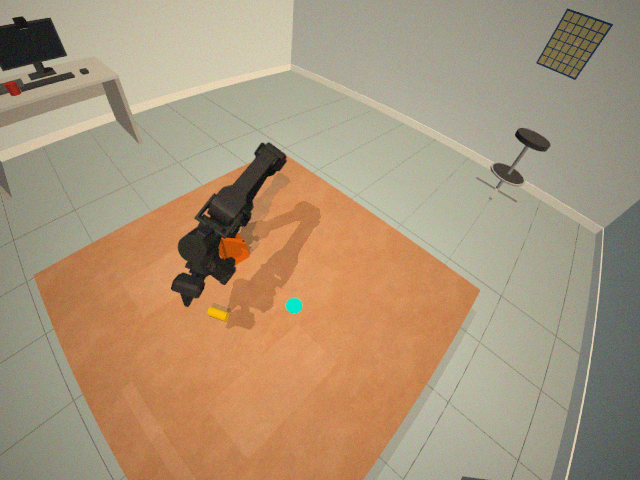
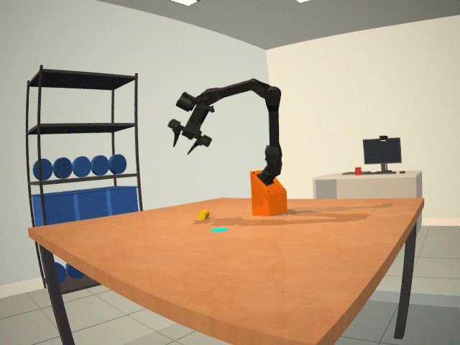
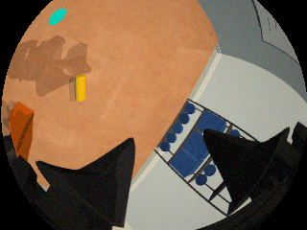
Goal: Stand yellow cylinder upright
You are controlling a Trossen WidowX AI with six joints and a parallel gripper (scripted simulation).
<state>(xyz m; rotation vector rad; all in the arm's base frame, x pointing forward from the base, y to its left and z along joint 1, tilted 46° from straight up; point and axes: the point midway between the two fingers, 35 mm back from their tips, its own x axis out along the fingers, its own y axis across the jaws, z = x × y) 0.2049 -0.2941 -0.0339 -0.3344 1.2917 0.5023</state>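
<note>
Right now my gripper tip is 50 mm past the yellow cylinder, 60 mm to the right of it and 270 mm above it. The rest, counted from my gripper tip: cyan circle: 110 mm ahead, 270 mm to the left, 280 mm below.
</note>
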